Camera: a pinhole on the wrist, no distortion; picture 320 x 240 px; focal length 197.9 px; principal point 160.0 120.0 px. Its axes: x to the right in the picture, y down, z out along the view. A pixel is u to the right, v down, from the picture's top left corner.
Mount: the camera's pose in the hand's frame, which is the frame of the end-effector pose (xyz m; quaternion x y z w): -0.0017 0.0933 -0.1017 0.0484 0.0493 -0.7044 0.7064
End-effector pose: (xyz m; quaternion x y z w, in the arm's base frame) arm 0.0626 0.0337 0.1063 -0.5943 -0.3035 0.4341 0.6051
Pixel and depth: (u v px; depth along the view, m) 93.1 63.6 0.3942
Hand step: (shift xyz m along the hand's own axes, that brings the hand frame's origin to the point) -0.1138 0.1706 0.3072
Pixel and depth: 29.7 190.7 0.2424
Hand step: 0.0848 0.2182 0.1603
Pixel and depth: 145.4 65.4 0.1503
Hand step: -0.0430 0.0834 0.0487
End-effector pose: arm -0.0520 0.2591 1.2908 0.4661 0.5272 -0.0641 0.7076
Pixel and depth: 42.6 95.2 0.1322
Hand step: -0.0183 0.1527 0.0401
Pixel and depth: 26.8 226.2 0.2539
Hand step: 0.1345 0.2280 0.1732
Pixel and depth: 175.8 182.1 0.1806
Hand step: 0.0553 0.0543 0.0751
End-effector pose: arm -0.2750 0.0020 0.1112 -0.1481 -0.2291 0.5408 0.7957
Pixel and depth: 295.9 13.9 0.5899
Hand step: -0.3160 -0.3902 0.4271
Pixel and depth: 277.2 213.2 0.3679
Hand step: 0.1727 -0.1727 0.2325
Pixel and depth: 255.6 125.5 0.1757
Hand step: 0.0037 -0.0150 0.0606
